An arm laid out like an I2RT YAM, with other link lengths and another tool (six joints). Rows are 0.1 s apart.
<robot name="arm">
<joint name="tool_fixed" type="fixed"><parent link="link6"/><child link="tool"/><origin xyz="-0.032 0.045 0.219" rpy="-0.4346 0 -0.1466"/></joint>
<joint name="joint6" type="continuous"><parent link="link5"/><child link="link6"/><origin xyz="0.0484 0 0.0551" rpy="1.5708 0 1.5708"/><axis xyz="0 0 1"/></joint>
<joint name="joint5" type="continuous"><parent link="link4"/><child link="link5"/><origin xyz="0.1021 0.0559 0.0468" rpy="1.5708 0 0"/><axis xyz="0 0 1"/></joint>
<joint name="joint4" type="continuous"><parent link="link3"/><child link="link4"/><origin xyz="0.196 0.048 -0.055"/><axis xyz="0 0 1"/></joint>
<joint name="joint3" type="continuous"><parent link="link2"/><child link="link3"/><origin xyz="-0.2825 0 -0.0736" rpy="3.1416 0 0"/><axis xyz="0 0 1"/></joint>
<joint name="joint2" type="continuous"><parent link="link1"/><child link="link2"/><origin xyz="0.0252 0.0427 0.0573" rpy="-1.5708 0 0"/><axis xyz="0 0 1"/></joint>
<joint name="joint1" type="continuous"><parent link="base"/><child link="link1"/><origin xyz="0 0 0.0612"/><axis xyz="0 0 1"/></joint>
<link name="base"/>
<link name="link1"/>
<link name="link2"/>
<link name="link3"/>
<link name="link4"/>
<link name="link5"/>
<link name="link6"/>
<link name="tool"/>
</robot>
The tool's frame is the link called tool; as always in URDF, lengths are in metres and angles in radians. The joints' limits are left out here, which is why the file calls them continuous.
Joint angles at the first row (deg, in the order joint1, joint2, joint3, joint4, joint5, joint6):
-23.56, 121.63, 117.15, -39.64, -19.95, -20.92
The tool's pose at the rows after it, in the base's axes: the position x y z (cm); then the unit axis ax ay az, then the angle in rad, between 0 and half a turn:
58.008 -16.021 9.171 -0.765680 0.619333 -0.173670 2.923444
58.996 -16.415 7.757 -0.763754 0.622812 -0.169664 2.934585
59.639 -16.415 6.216 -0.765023 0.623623 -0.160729 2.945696
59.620 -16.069 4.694 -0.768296 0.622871 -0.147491 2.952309
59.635 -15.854 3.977 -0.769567 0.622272 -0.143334 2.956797
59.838 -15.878 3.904 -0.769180 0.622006 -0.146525 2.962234
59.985 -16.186 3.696 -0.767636 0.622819 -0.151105 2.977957
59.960 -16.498 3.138 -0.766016 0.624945 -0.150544 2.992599
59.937 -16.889 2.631 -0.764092 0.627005 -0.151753 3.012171
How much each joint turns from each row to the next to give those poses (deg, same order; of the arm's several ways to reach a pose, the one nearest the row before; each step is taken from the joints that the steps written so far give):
0.44, 3.96, 3.08, -0.53, 0.35, 0.44
0.36, 3.16, 2.64, 0.00, 0.88, 0.35
0.43, 3.08, 2.81, -0.87, 0.53, 0.09
0.27, 1.85, 0.79, -0.53, -0.09, -0.09
0.26, 0.53, -0.43, 0.44, 0.17, 0.00
0.27, 0.09, -0.09, 0.44, 0.53, 0.00
0.26, 0.17, 0.00, 0.35, 1.14, -0.17
0.09, 0.53, 0.08, 0.09, 0.88, -0.09
0.17, 0.44, 0.09, 0.08, 1.23, -0.18

